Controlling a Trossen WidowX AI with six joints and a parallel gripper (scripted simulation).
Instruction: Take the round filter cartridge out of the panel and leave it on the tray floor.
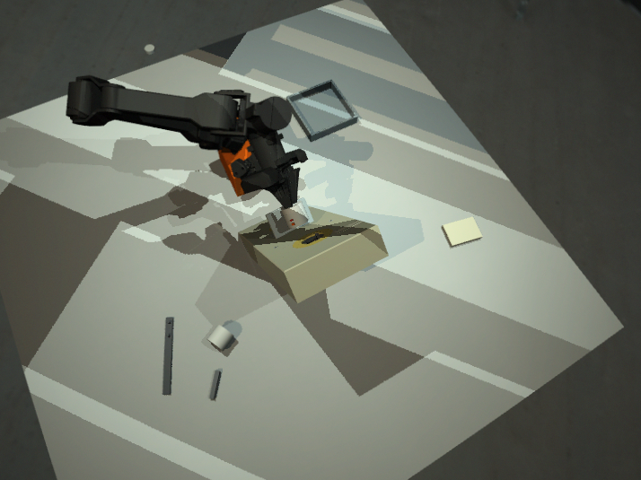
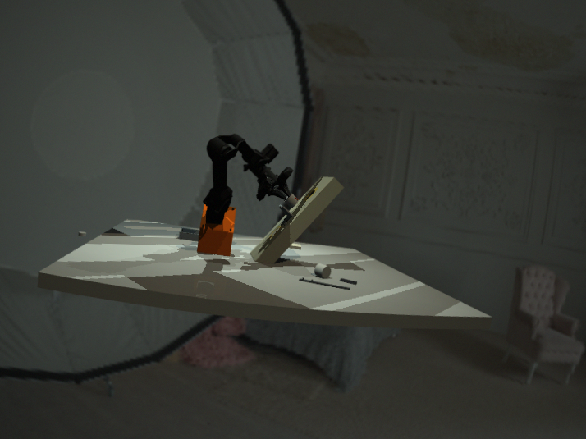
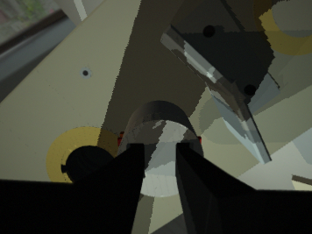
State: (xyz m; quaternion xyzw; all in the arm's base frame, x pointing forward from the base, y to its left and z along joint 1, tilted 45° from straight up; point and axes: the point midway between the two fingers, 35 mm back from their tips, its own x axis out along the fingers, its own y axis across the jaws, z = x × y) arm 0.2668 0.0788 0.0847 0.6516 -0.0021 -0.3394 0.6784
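Right now my gripper tip is 1 cm short of the round filter cartridge and 1 cm above it. The rest, counted from my gripper tip: beige card 16 cm ahead, 42 cm to the left, 24 cm below; grey square tray 34 cm behind, 29 cm to the left, 24 cm below.
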